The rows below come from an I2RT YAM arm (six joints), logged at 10 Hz.
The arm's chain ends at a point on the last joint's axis. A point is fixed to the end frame.
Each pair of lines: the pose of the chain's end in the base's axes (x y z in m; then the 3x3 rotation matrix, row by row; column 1 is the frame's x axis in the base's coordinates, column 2 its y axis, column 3 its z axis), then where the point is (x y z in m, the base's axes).
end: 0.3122, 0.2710, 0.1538; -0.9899, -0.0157, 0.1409; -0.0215, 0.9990, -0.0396; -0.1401, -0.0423, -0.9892
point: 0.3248 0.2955 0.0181
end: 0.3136, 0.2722, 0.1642; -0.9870, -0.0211, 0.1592; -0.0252, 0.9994, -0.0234; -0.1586, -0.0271, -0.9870
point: 0.3285 0.2989 0.0292
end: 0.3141, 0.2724, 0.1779; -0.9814, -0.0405, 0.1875; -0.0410, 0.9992, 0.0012; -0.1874, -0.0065, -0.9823
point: 0.3323 0.3023 0.0440
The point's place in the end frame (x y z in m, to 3 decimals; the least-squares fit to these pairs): 0.006 0.030 0.135
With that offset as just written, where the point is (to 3 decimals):
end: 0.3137, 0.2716, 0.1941; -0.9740, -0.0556, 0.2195; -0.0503, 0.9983, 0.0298; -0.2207, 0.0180, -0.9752
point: 0.336 0.305 0.062
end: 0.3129, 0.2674, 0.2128; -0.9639, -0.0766, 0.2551; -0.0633, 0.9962, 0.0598; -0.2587, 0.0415, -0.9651
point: 0.339 0.305 0.082
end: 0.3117, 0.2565, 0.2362; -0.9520, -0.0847, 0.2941; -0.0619, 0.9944, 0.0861; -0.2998, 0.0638, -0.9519
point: 0.343 0.298 0.108
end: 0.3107, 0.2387, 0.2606; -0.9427, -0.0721, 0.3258; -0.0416, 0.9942, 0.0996; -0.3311, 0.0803, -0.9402
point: 0.347 0.282 0.134
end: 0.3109, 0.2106, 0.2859; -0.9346, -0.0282, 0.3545; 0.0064, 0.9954, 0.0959; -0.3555, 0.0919, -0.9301
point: 0.352 0.253 0.161
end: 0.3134, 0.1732, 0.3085; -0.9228, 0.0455, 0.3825; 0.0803, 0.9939, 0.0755; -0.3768, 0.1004, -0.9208
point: 0.361 0.214 0.185
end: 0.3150, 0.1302, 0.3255; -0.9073, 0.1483, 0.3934; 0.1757, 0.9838, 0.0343; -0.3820, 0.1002, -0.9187
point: 0.367 0.165 0.202
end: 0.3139, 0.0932, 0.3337; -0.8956, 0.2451, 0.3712; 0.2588, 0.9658, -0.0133; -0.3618, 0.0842, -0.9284
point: 0.366 0.122 0.209
